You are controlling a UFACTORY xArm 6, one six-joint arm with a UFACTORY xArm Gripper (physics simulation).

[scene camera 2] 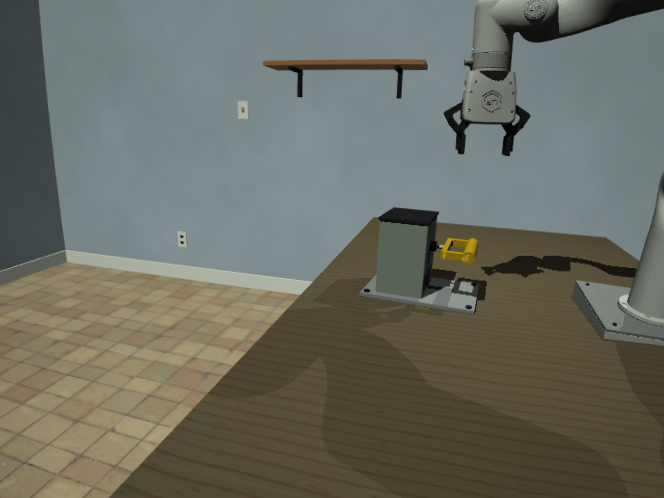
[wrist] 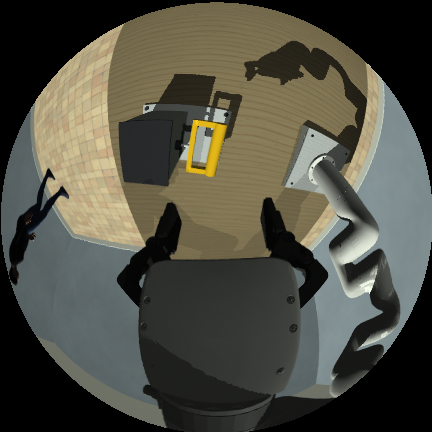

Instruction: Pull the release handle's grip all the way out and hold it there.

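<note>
The release handle (scene camera 2: 471,250) (wrist: 216,150) is a yellow frame with a thick round grip bar on its outer side. It sticks out level from the side of a grey-green box (scene camera 2: 403,259) with a black top, joined by a short thin rod, and stands above the box's grey base plate (scene camera 2: 447,305). In the wrist view the black top (wrist: 146,152) lies left of the handle. My gripper (scene camera 2: 483,152) (wrist: 219,209) is open and empty, pointing down. It hangs well above the handle, apart from it.
The wooden table (scene camera 2: 300,407) (wrist: 260,110) carries the box and the robot's base plate (scene camera 2: 595,310) (wrist: 300,160), which stands to the right of the handle. A wooden shelf (scene camera 2: 345,64) is on the back wall. A person (wrist: 25,235) shows at the left in the wrist view, beyond the table.
</note>
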